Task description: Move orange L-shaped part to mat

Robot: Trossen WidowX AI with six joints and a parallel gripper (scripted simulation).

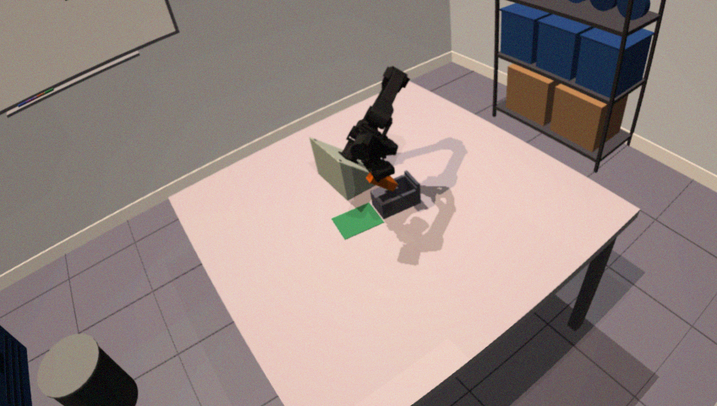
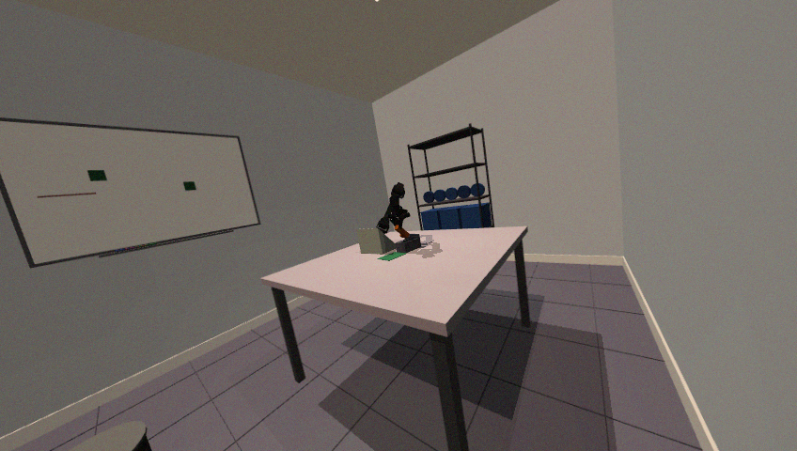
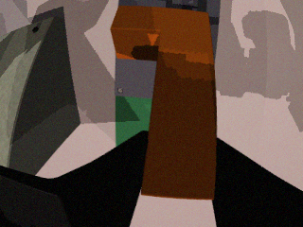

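Right now my gripper tip is 20 mm past the green mat, 90 mm to the left of it and 170 mm above it. Also, from my gripper tip: orange L-shaped part (10 mm behind, 30 mm to the left, 30 mm below).
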